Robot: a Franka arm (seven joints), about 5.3 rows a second.
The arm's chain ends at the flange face. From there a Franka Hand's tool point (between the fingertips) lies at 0.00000 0.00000 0.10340 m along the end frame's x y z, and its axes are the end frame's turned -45 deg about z.
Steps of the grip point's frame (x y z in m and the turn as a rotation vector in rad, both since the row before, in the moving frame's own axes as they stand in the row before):
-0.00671, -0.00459, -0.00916, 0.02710, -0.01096, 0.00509
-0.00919, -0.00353, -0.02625, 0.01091, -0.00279, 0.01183
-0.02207, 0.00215, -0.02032, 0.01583, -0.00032, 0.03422
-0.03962, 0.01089, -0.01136, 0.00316, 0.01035, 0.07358
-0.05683, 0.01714, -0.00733, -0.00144, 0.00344, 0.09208
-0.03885, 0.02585, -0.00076, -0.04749, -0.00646, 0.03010
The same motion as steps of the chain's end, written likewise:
-0.00521, 0.00269, -0.00912, 0.01141, -0.02691, 0.00509
-0.00800, 0.00460, -0.02624, 0.00574, -0.00969, 0.01183
-0.01292, 0.01828, -0.02031, 0.01097, -0.01142, 0.03422
-0.02088, 0.03668, -0.01135, 0.00955, 0.00508, 0.07358
-0.02843, 0.05243, -0.00733, 0.00141, 0.00345, 0.09208
-0.01213, 0.04176, -0.00064, -0.03815, 0.02901, 0.03010

